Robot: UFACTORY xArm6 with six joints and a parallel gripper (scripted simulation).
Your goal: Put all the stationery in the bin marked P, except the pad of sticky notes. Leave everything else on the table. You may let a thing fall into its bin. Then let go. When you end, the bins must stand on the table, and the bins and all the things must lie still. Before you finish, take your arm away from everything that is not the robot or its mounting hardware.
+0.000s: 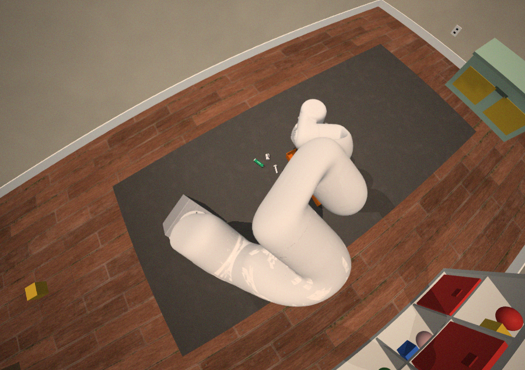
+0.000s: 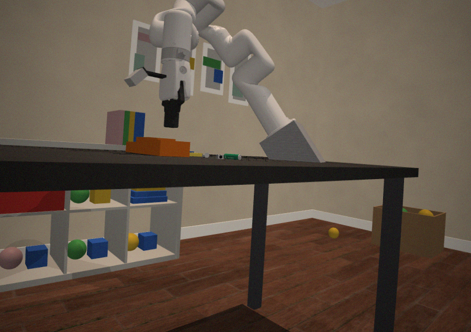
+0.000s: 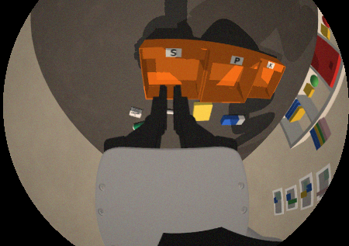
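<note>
Now: the white item 10 cm behind my hand, 9 cm to the left of it and 9 cm below it. From my hand the other things lie so: silver bolt 10 cm behind, 2 cm to the left, 9 cm below; sticky notes pad 11 cm behind, 6 cm to the right, 9 cm below; orange bin 9 cm to the right, 7 cm below.
</note>
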